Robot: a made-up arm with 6 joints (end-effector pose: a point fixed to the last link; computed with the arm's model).
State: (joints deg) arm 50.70 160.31 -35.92 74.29 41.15 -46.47
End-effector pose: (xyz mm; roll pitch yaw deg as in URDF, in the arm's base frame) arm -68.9 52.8 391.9 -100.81 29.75 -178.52
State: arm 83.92 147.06 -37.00 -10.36 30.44 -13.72
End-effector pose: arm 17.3 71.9 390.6 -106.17 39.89 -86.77
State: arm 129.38 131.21 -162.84 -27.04 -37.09 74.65
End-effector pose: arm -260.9 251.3 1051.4 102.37 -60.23 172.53
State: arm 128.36 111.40 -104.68 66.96 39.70 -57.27
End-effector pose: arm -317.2 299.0 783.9 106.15 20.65 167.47
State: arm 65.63 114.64 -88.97 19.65 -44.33 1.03
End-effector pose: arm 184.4 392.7 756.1 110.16 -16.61 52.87
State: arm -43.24 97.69 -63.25 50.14 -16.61 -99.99
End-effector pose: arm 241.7 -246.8 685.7 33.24 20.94 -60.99
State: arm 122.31 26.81 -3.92 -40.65 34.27 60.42
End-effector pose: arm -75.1 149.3 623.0 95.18 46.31 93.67
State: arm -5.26 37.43 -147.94 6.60 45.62 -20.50
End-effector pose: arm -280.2 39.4 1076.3 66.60 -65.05 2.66
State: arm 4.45 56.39 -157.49 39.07 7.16 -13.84
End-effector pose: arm -218.5 12.6 1146.8 -17.71 -81.11 136.39
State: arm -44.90 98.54 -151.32 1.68 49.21 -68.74
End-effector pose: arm 157.1 -157.2 1113.6 22.78 -6.66 -48.27
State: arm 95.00 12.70 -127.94 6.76 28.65 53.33
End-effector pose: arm 2.7 -357.7 991.4 65.25 -82.43 178.83
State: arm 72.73 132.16 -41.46 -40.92 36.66 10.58
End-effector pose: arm 77.4 161.0 427.3 -76.08 51.65 -64.35
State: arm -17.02 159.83 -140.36 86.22 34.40 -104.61
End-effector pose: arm 531.9 -84.0 607.6 80.38 18.95 17.65
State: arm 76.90 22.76 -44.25 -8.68 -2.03 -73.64
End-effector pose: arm 31.1 118.7 933.1 10.16 -27.72 71.65
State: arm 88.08 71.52 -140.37 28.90 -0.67 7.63
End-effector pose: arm -16.0 29.5 1174.8 119.05 -70.24 95.94
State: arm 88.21 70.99 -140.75 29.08 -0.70 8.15
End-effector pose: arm -16.6 22.0 1175.6 119.24 -71.20 96.56
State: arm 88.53 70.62 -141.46 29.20 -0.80 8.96
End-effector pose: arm -17.1 13.9 1176.7 119.54 -72.40 97.48
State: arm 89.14 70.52 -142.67 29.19 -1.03 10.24
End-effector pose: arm -17.6 4.8 1178.2 120.01 -73.97 98.85
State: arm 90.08 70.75 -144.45 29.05 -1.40 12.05
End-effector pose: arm -17.9 -5.2 1180.2 120.59 -75.92 100.84
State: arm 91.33 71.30 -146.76 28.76 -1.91 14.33
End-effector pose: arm -17.7 -16.0 1182.4 120.98 -78.22 103.63
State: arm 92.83 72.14 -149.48 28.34 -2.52 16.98
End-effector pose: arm -17.0 -26.9 1184.6 120.65 -80.74 107.63
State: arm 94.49 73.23 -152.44 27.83 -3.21 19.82
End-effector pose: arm -15.5 -37.1 1186.5 118.54 -83.31 113.67
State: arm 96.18 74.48 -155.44 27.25 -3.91 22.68
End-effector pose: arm -13.6 -46.1 1188.0 111.68 -85.70 124.44
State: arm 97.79 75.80 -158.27 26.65 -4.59 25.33
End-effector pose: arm -11.4 -53.3 1189.0 90.76 -87.59 148.97
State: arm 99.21 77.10 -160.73 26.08 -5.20 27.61
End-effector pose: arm -9.3 -58.0 1189.7 42.68 -88.23 -159.87
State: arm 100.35 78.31 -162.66 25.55 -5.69 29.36
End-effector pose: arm -7.8 -59.8 1190.3 10.32 -87.71 -125.17
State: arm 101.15 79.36 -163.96 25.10 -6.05 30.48
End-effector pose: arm -7.1 -58.9 1190.7 0.14 -87.27 -113.54
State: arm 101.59 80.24 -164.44 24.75 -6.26 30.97
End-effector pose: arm -7.5 -54.0 1191.4 1.75 -87.44 -114.57
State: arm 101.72 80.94 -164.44 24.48 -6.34 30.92
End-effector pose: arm -8.6 -47.4 1192.0 11.46 -87.94 -124.46
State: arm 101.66 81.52 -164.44 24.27 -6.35 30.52
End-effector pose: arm -9.6 -41.9 1192.4 25.53 -88.31 -139.20
